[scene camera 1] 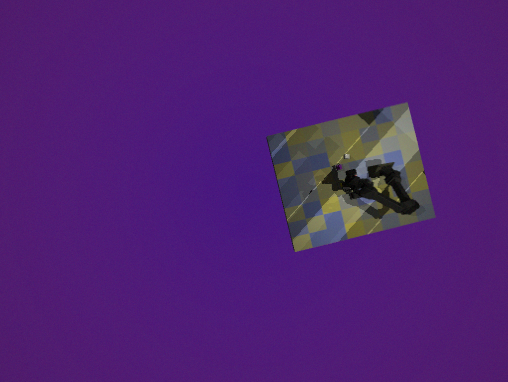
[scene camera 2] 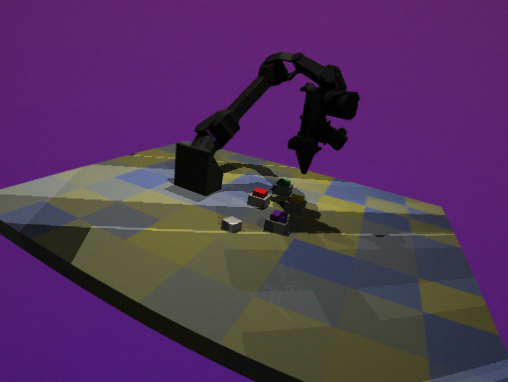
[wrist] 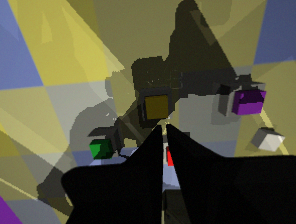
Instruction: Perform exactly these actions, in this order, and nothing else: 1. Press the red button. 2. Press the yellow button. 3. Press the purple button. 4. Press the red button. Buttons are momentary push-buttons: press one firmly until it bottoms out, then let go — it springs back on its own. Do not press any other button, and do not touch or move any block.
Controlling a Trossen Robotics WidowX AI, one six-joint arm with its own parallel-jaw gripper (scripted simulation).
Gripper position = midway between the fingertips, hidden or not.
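The gripper (scene camera 2: 303, 173) is shut and it's holding nothing; you'd find the gripper in the wrist view too (wrist: 163, 128). There's also a purple button (wrist: 245, 102) to be seen.
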